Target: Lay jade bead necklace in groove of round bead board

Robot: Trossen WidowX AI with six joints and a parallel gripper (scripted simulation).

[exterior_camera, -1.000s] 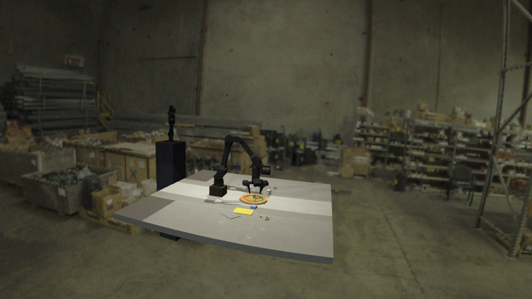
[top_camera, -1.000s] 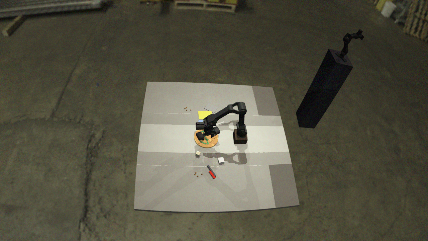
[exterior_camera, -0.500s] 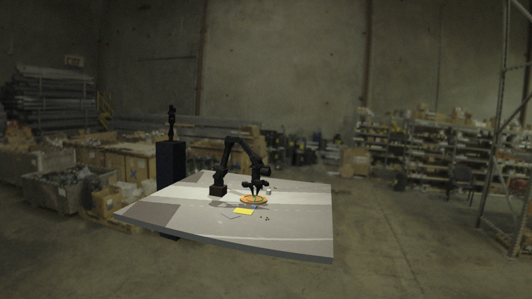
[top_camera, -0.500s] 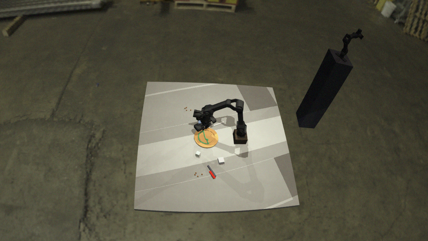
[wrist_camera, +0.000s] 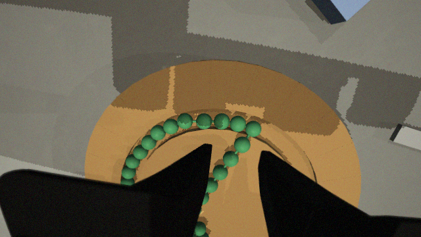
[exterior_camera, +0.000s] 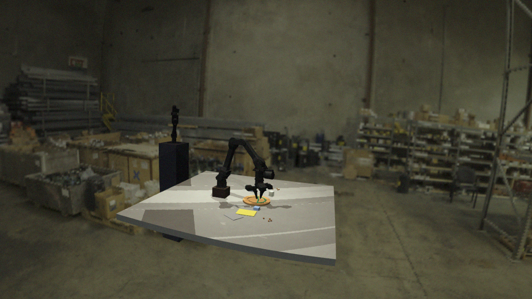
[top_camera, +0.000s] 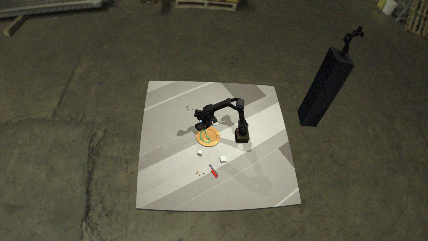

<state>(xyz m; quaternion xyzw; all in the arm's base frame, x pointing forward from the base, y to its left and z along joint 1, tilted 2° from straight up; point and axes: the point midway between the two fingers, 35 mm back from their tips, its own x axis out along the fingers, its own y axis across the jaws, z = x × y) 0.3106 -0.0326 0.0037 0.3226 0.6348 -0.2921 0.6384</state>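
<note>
My gripper tip is 2 cm short of the blue block, 10 cm to the left of it and 3 cm above it. Also, from my gripper tip: yellow pad 2 cm behind, 19 cm to the right, 4 cm below; then white strip 13 cm behind, 10 cm to the right, 4 cm below; then cream cube 3 cm ahead, 22 cm to the left, 2 cm below.
</note>
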